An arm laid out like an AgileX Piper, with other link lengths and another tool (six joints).
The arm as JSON. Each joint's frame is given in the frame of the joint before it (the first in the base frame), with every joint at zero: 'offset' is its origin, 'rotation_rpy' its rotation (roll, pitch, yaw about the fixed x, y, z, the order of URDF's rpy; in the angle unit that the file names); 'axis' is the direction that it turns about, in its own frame. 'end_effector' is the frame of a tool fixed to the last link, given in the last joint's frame.
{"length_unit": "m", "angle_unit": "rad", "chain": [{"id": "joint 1", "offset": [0.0, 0.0, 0.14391], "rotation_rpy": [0.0, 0.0, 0.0], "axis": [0.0, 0.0, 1.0]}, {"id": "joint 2", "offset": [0.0, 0.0, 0.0], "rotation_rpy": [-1.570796, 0.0, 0.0], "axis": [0.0, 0.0, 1.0]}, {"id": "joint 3", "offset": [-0.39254, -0.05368, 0.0], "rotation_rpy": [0.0, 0.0, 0.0], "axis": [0.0, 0.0, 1.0]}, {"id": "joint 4", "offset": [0.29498, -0.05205, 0.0], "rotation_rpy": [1.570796, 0.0, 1.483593], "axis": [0.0, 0.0, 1.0]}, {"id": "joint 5", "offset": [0.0, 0.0, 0.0], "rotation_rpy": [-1.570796, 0.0, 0.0], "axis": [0.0, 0.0, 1.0]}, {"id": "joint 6", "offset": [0.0, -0.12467, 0.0], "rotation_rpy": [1.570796, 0.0, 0.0], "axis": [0.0, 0.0, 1.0]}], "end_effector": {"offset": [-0.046, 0.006, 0.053], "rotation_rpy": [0.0, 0.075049, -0.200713]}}
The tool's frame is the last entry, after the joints.
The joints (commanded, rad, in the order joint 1, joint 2, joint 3, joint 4, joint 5, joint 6), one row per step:
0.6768, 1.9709, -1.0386, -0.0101, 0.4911, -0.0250
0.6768, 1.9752, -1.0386, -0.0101, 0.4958, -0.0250
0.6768, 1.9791, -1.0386, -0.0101, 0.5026, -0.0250
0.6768, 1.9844, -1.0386, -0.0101, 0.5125, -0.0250
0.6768, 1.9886, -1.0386, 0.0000, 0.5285, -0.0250
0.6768, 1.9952, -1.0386, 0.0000, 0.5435, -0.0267
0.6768, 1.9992, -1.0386, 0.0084, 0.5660, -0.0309
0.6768, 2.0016, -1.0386, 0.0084, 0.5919, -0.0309
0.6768, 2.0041, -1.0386, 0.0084, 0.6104, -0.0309
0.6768, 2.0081, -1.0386, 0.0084, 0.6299, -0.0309
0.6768, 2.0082, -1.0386, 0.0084, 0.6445, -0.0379
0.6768, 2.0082, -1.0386, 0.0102, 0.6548, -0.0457
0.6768, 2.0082, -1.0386, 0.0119, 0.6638, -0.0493
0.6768, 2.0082, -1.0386, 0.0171, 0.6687, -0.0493
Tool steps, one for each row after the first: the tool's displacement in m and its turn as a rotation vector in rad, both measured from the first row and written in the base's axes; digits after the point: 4 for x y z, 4 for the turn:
-0.0007, -0.0006, -0.0026, -0.0057, 0.0070, 0.0000
-0.0016, -0.0013, -0.0051, -0.0124, 0.0153, -0.0001
-0.0030, -0.0025, -0.0086, -0.0220, 0.0271, -0.0001
-0.0055, -0.0038, -0.0119, -0.0294, 0.0470, -0.0077
-0.0077, -0.0055, -0.0163, -0.0433, 0.0636, -0.0061
-0.0112, -0.0075, -0.0198, -0.0561, 0.0873, -0.0082
-0.0148, -0.0103, -0.0227, -0.0738, 0.1094, -0.0083
-0.0174, -0.0124, -0.0251, -0.0869, 0.1258, -0.0083
-0.0202, -0.0146, -0.0282, -0.1016, 0.1441, -0.0083
-0.0225, -0.0160, -0.0290, -0.1116, 0.1550, -0.0013
-0.0243, -0.0168, -0.0295, -0.1178, 0.1632, 0.0051
-0.0257, -0.0175, -0.0300, -0.1227, 0.1707, 0.0075
-0.0266, -0.0177, -0.0302, -0.1228, 0.1769, 0.0039

